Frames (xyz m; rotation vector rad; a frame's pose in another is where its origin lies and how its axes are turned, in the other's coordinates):
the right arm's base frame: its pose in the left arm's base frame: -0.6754 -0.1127 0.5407 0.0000 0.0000 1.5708
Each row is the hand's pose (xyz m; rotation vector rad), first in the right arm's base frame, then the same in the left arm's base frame.
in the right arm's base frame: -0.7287 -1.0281 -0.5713 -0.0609 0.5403 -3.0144
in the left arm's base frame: 0.3527 -0.8414 -0.0306 -0.3062 0.2441 -1.4739
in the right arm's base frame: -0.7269 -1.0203 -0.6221 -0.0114 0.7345 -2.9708
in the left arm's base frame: 0.3449 -0.8396 -0.0814 -0.3814 0.3698 -1.4555
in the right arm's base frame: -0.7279 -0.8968 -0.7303 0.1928 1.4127 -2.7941
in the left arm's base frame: 0.2214 -0.8406 -0.1896 -0.6294 0.8283 -1.4377
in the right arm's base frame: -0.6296 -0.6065 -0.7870 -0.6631 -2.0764 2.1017
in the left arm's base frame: -0.0689 -0.7423 -0.2463 -0.8148 1.5794 -1.3110
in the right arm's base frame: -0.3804 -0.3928 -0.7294 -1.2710 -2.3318 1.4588
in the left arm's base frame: -0.2826 -0.4931 -0.1887 -0.6560 2.2278 -1.0067
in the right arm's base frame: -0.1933 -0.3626 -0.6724 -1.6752 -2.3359 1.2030
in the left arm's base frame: -0.3128 -0.3060 -0.1317 -0.4053 2.4603 -0.7623
